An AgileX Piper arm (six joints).
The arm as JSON. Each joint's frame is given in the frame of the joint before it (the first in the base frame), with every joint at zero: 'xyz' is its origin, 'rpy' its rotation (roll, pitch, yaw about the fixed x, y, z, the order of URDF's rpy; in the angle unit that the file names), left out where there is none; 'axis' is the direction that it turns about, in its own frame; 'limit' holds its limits. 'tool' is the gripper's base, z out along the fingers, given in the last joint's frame.
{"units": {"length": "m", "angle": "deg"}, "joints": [
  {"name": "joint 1", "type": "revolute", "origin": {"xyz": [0.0, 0.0, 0.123]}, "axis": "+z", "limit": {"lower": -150.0, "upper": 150.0}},
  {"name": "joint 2", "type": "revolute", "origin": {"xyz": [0.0, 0.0, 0.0]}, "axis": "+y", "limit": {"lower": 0.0, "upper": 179.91}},
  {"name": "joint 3", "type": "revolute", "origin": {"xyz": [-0.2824, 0.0, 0.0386]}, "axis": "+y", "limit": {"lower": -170.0, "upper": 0.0}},
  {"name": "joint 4", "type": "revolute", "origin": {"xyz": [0.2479, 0.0, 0.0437]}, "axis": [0.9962, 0.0, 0.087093], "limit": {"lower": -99.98, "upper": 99.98}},
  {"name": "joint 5", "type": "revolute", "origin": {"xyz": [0.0, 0.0, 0.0]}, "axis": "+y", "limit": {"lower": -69.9, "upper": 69.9}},
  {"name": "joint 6", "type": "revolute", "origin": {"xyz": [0.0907, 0.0, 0.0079]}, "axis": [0.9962, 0.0, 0.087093], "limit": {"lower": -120.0, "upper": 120.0}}
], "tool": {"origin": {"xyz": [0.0, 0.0, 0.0], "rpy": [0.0, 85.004, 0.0]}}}
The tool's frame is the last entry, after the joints.
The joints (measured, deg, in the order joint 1, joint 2, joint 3, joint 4, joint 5, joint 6), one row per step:
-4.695 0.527 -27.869 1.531 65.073 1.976
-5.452 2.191 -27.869 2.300 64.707 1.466
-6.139 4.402 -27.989 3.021 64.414 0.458
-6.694 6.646 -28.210 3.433 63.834 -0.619
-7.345 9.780 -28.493 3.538 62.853 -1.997
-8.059 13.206 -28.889 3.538 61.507 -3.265
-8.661 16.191 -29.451 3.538 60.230 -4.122
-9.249 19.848 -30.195 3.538 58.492 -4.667
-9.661 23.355 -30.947 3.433 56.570 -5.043
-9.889 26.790 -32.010 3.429 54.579 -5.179
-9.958 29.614 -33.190 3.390 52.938 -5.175
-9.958 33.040 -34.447 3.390 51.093 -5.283
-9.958 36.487 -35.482 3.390 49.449 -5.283
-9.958 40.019 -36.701 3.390 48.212 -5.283
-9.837 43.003 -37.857 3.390 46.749 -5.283
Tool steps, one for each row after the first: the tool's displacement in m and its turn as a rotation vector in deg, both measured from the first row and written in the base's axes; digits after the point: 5 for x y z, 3 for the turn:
0.00463 0.00073 0.00061 0.349 1.257 -0.085
0.01042 0.00115 0.00154 0.331 3.024 0.143
0.01646 0.00096 0.00311 0.000 4.460 0.377
0.02519 -0.00018 0.00494 -0.735 6.363 0.539
0.03511 -0.00189 0.00713 -1.442 8.095 0.532
0.04390 -0.00360 0.00980 -1.878 9.278 0.405
0.05514 -0.00592 0.01292 -2.034 10.477 0.087
0.06650 -0.00846 0.01570 -2.214 11.346 -0.208
0.07807 -0.01084 0.01962 -2.203 11.736 -0.452
0.08794 -0.01281 0.02399 -2.203 11.749 -0.627
0.10019 -0.01507 0.02753 -2.208 12.077 -0.654
0.11259 -0.01735 0.02887 -2.061 12.838 -0.721
0.12519 -0.01964 0.02981 -1.871 13.901 -0.754
0.13668 -0.02146 0.03110 -1.814 14.263 -0.706

